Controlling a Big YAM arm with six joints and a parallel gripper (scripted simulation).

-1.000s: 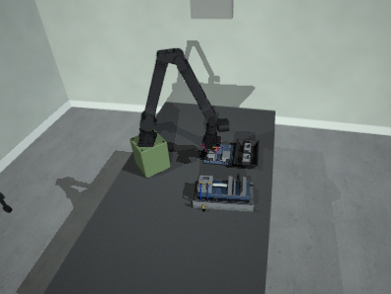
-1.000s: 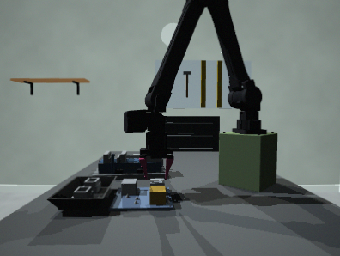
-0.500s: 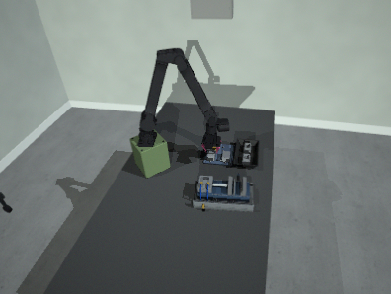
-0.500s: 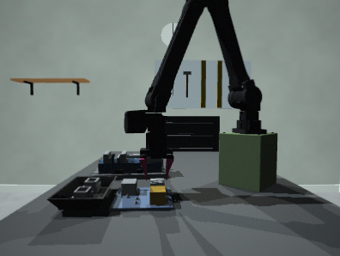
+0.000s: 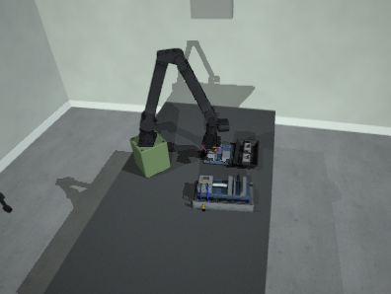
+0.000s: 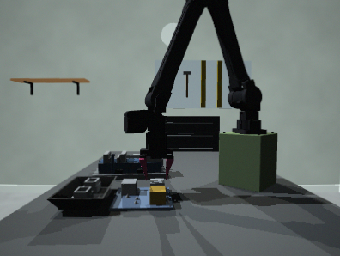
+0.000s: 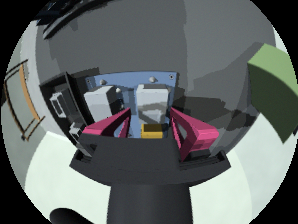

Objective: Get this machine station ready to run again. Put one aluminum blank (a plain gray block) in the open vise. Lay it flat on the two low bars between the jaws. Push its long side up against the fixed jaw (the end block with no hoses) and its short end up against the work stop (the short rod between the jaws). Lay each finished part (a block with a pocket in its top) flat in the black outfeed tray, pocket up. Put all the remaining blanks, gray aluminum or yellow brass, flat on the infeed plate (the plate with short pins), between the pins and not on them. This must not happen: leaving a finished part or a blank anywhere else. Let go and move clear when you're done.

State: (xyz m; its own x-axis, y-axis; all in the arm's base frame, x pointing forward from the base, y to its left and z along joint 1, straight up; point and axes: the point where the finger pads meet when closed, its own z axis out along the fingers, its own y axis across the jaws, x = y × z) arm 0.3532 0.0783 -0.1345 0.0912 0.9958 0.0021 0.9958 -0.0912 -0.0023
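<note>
The gray aluminum blank is 3 cm below my hand. From my hand the other things lie so: vise: 29 cm to the right, 8 cm ahead, 2 cm below; then yellow brass blank: 9 cm to the left, 3 cm below, 1 cm ahead.
</note>
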